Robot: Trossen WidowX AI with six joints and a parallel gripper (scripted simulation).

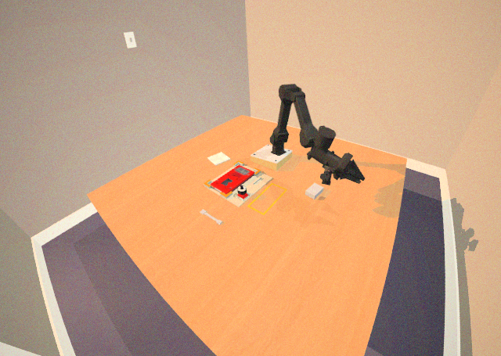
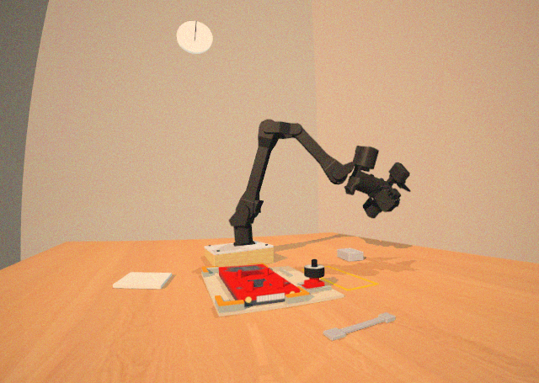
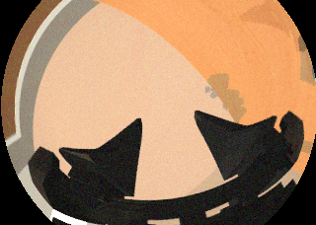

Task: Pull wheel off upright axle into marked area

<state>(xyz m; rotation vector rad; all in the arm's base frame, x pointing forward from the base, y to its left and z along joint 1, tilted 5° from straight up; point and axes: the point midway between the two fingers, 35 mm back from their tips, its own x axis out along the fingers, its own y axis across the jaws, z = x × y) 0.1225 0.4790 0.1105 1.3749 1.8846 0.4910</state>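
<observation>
Now: the black wheel 390 mm to the right of my gripper tip, 230 mm ahead of it and 140 mm below it. Also, from my gripper tip: grey block (190 mm to the right, 170 mm below, 20 mm behind); then white flat pad (740 mm to the right, 180 mm below, 140 mm ahead); then grey dog-bone bar (410 mm ahead, 390 mm to the right, 180 mm below).
</observation>
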